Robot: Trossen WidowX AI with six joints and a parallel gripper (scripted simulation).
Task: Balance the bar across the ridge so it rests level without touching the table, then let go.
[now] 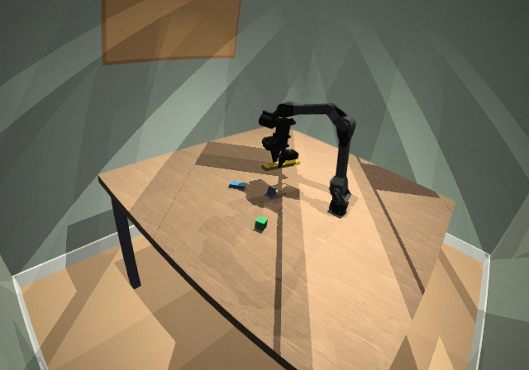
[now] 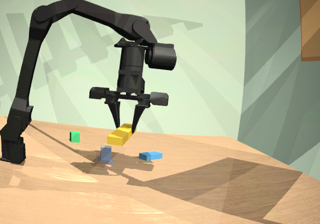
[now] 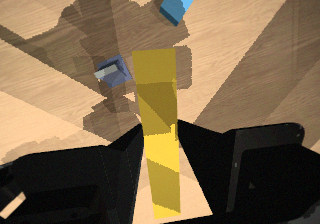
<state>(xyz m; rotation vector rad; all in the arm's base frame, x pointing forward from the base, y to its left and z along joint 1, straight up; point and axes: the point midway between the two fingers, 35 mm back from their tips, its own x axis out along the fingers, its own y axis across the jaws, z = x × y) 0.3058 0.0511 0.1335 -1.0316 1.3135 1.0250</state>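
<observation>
Now: gripper tip 9 cm short of the blue block, 14 cm to the right of it and 9 cm above it. Also, from my gripper tip: yellow bar 1 cm behind, 3 cm to the right; then green cube 16 cm behind, 26 cm to the left, 8 cm below.
</observation>
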